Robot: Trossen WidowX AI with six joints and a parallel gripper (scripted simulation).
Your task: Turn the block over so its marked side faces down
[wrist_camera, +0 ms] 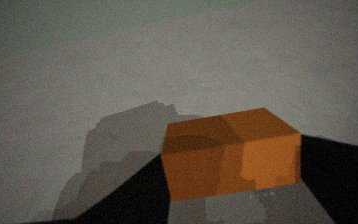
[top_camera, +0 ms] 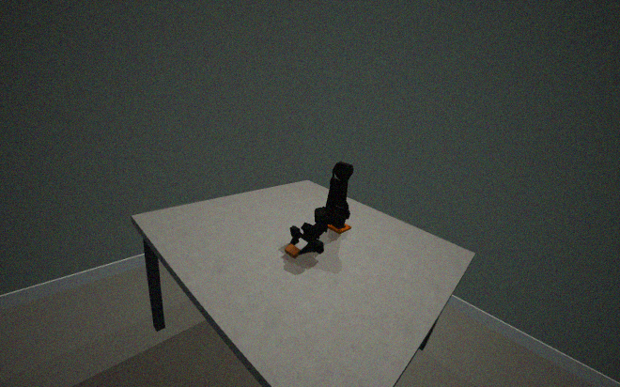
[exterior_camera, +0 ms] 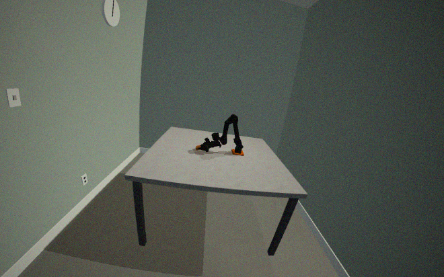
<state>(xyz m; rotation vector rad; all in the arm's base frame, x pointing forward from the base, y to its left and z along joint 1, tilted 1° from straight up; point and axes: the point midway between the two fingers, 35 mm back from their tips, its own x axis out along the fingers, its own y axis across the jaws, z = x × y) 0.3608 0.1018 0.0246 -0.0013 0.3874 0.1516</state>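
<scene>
Right now the orange block is 1 cm below my gripper tip.
</scene>
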